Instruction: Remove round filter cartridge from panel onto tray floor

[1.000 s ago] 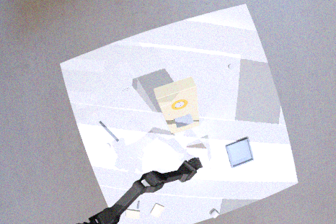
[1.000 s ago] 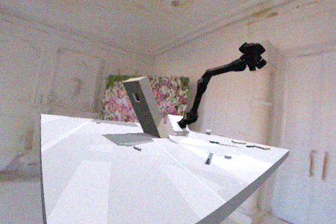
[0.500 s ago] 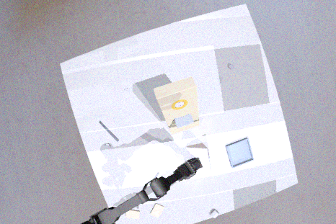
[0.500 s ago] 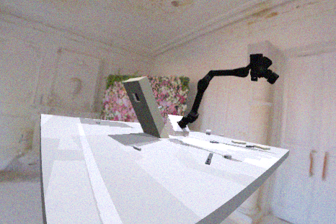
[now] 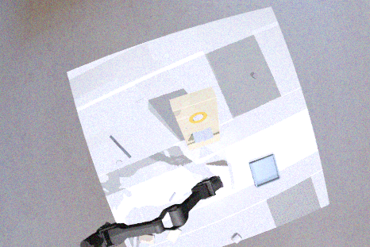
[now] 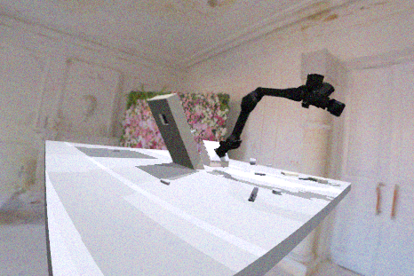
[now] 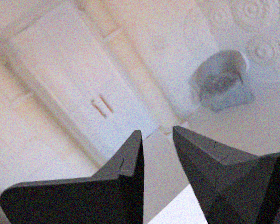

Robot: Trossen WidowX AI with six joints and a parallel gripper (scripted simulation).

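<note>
Right now the round filter cartridge is 620 mm to the right of my gripper tip, 460 mm ahead of it and 150 mm below it. From my gripper tip the other things lie so: cream service panel 620 mm to the right, 420 mm ahead, 220 mm below; blue-grey square tray 860 mm to the right, 380 mm below.
</note>
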